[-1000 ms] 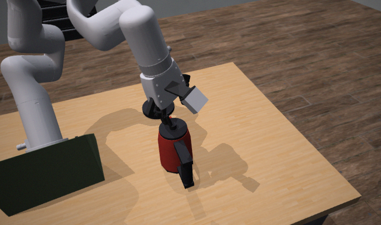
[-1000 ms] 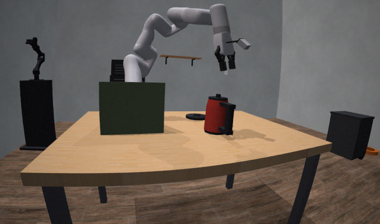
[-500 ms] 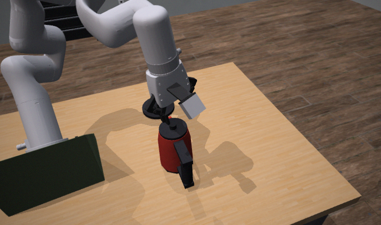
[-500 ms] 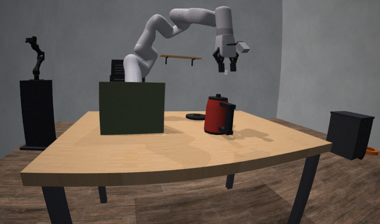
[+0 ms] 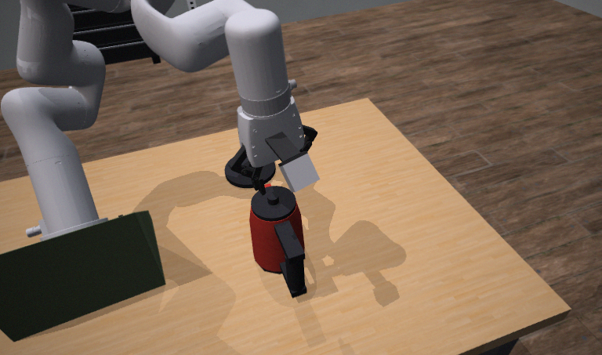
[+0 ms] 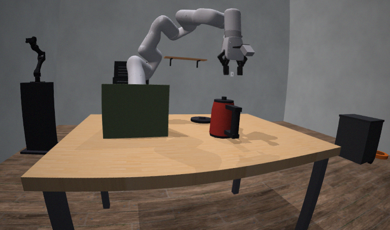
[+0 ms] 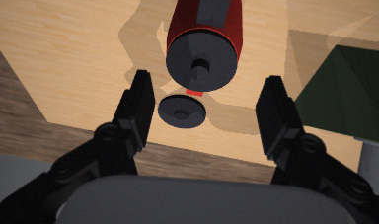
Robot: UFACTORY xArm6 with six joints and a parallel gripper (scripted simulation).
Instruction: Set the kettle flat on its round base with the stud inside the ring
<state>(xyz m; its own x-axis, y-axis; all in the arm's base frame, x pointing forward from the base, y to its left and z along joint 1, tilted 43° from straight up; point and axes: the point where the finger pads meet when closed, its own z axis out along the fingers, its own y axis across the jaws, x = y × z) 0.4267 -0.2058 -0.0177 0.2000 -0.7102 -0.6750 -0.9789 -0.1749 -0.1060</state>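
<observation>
The red kettle is 22 cm below my hand and 4 cm to the left of it. From my hand the other things lie so: round black base: 39 cm to the left, 30 cm below, 1 cm behind.
</observation>
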